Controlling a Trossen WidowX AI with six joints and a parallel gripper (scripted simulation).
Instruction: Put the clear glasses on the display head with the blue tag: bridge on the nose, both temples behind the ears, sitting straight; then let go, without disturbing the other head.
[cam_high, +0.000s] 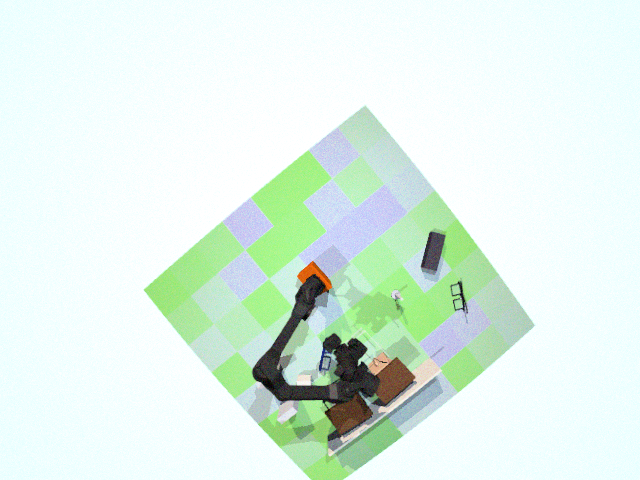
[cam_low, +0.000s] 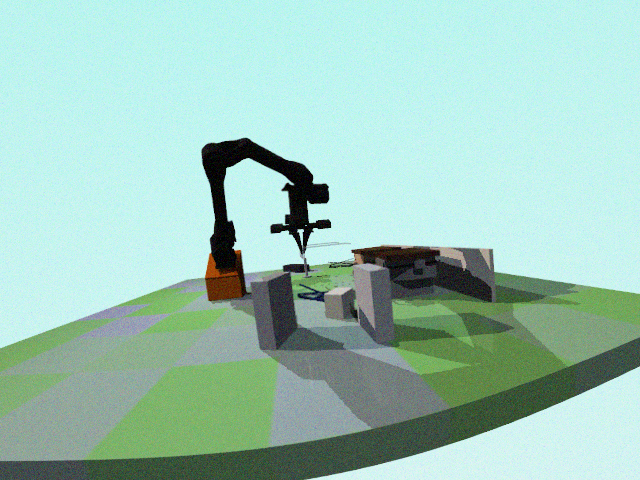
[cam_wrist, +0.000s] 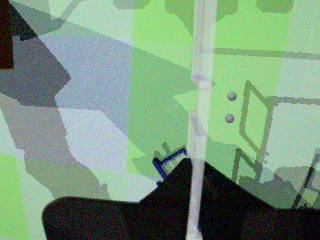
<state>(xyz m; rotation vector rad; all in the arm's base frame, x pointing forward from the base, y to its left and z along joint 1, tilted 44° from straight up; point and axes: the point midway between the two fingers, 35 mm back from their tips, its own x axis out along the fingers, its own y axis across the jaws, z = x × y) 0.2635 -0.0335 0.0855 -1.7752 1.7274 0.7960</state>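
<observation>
Right now the brown display head is 230 mm ahead of my gripper tip, 70 mm below it and 50 mm to the left of it. From my gripper tip the other things lie so: pale wall 350 mm ahead, 70 mm to the right, 70 mm below; dark box 540 mm to the left, 100 mm below, 20 mm behind; pin stand 300 mm to the left, 100 mm below, 20 mm ahead.
</observation>
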